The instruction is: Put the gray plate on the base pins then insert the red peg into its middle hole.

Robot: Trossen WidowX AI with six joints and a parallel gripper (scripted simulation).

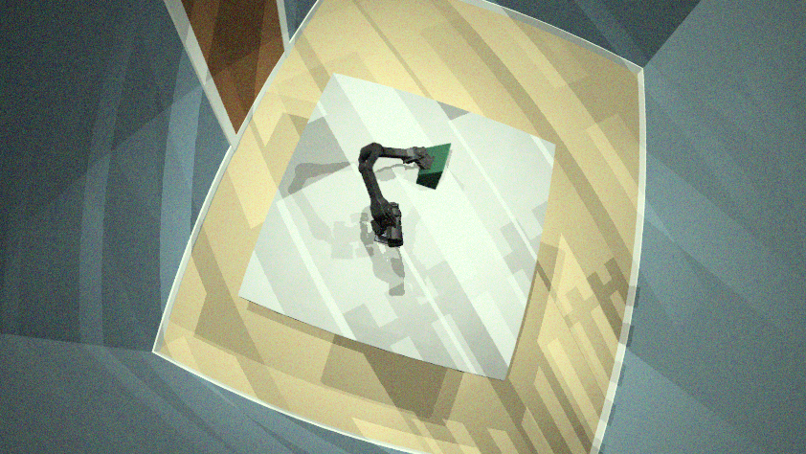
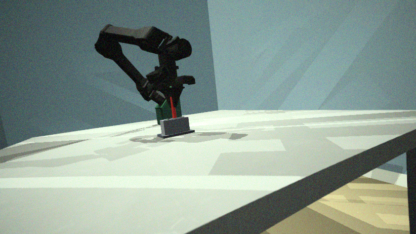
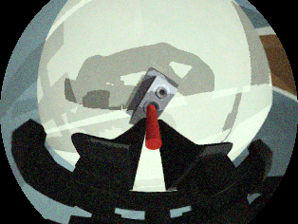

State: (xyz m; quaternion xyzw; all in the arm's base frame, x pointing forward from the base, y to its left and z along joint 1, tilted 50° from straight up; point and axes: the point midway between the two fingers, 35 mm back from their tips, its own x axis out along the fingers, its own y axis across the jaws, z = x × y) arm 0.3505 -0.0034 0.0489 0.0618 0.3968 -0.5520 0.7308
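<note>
Right now the red peg is right at my gripper tip. Also, from my gripper tip: gray plate: 5 cm below; then base: 9 cm below.
</note>
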